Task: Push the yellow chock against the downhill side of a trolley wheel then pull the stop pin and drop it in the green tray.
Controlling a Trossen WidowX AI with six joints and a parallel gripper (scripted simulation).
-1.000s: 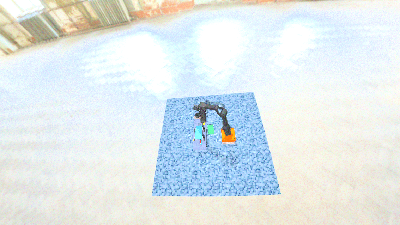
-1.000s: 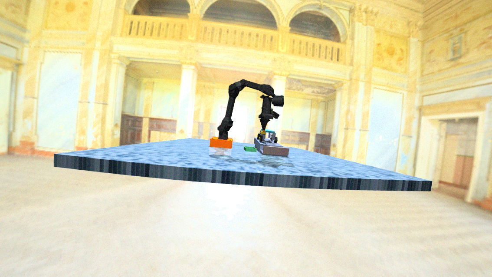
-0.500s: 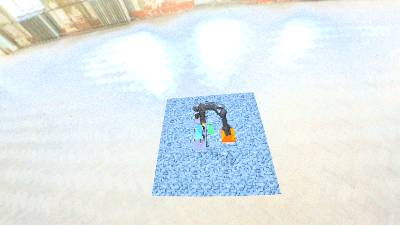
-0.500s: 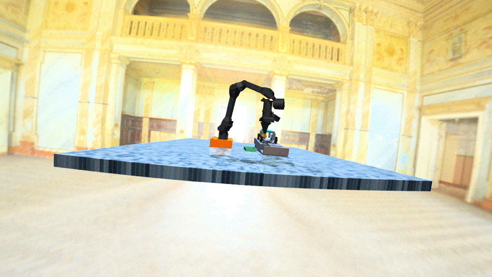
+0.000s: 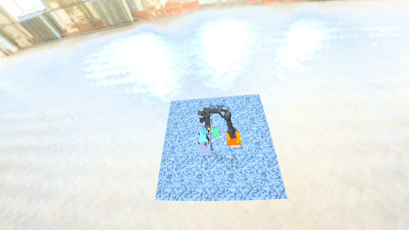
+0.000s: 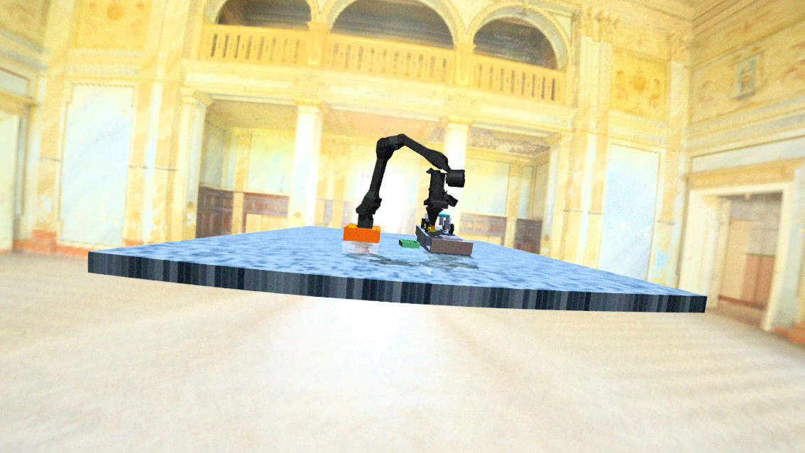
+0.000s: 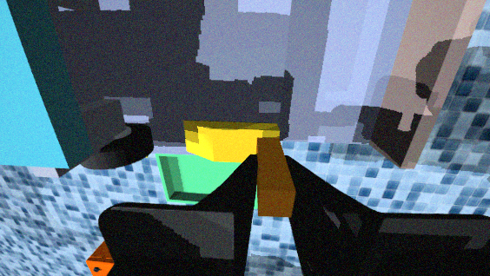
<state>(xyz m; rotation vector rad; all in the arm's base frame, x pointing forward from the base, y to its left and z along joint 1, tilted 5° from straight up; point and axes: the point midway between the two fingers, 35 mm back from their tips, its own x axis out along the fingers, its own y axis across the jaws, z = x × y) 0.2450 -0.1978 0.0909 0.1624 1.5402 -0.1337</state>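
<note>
Right now my gripper tip is 90 mm short of the red-headed stop pin, 270 mm to the right of it and 30 mm below it. Also, from my gripper tip: green tray 70 mm behind, 80 mm to the left, 100 mm below; then brown block 30 mm ahead, 120 mm to the right, 70 mm below; then yellow chock 10 mm ahead, 20 mm to the left.
</note>
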